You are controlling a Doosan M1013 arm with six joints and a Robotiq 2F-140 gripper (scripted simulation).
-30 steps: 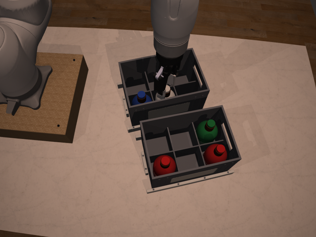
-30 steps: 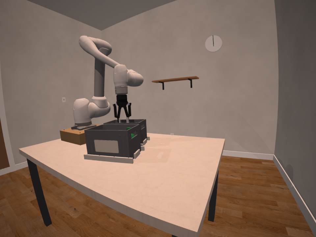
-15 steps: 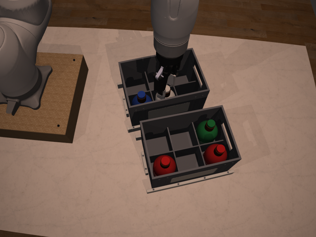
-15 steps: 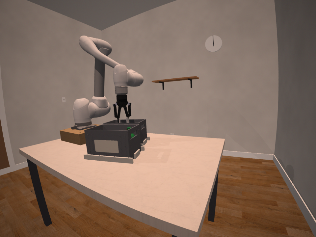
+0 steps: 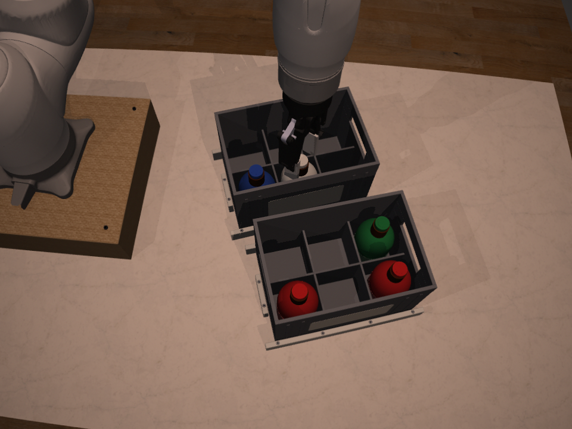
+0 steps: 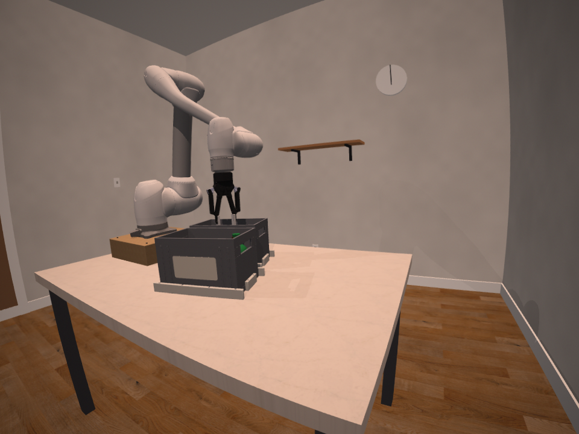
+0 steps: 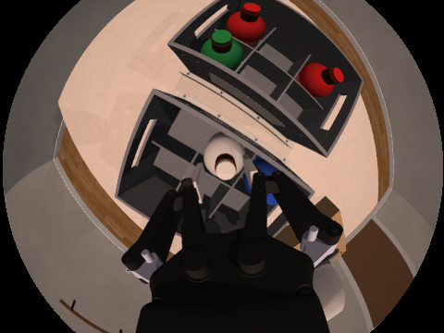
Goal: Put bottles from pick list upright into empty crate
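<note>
Right now the white bottle is 90 mm below my hand. From my hand the other things lie so: blue bottle: 90 mm below, 80 mm behind, 40 mm to the right; green bottle: 160 mm ahead, 110 mm to the right, 90 mm below; pick list: 170 mm to the left, 170 mm below, 80 mm behind.
</note>
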